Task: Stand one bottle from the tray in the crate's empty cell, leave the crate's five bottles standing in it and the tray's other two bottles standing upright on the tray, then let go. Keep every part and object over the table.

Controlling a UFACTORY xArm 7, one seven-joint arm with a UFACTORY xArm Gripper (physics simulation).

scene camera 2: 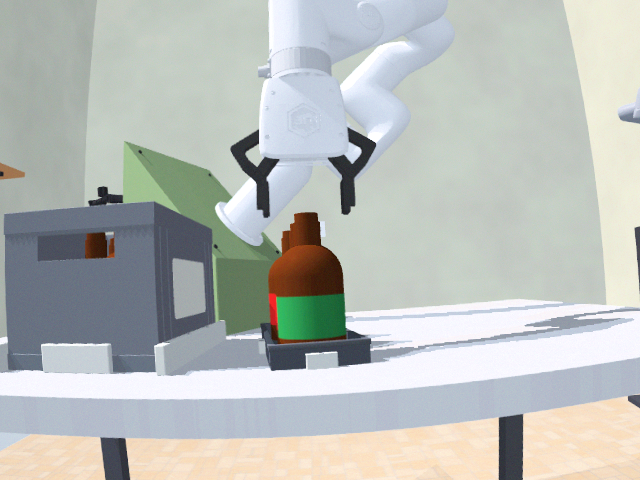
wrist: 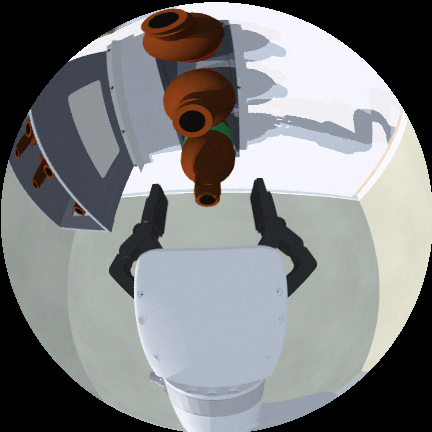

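Pixels of known places: gripper, fingertip midpoint: (scene camera 2: 306, 214) (wrist: 207, 188); arm's base at its link origin: (scene camera 2: 238, 225).
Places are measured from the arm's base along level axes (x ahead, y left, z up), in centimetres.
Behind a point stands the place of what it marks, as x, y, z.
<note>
My gripper (scene camera 2: 306, 211) @[42.7, 25.6, -5.0] (wrist: 207, 188) @[42.7, 25.6, -5.0] is open and empty. In the scene view its fingertips are level with the top of the nearest brown bottle (scene camera 2: 310, 273) @[48.2, 27.1, -11.8] (wrist: 207, 160) @[42.6, 25.6, -9.1], one on each side, with gaps; depth is hard to tell. This green-labelled bottle stands upright at the near end of the dark tray (scene camera 2: 318, 356) @[50.4, 28.0, -19.9] (wrist: 236, 110) @[38.8, 29.0, -18.6]. In the wrist view a middle bottle (wrist: 200, 95) @[34.9, 23.3, -7.2] and a far bottle (wrist: 185, 42) stand behind it. The grey crate (scene camera 2: 82, 304) @[55.3, 3.9, -14.0] (wrist: 65, 120) @[36.0, 8.3, -8.0] stands left of the tray. Bottle necks (scene camera 2: 96, 245) @[44.3, -2.7, -6.7] (wrist: 42, 172) @[42.9, -2.2, -7.1] show inside it; its empty cell is hidden.
Light strips (scene camera 2: 190, 347) @[45.7, 11.7, -19.7] (wrist: 125, 105) @[40.2, 10.4, -20.5] run along the crate's base on the table (scene camera 2: 439, 356) @[45.6, 39.6, -21.2] (wrist: 320, 175) @[46.3, 58.3, -21.2]. A green slanted block (scene camera 2: 175, 180) @[11.2, -8.9, 8.8] stands behind the crate. A small pale block (scene camera 2: 321, 360) @[50.3, 28.2, -20.4] touches the tray's near side. The table's near edge curves in front of both.
</note>
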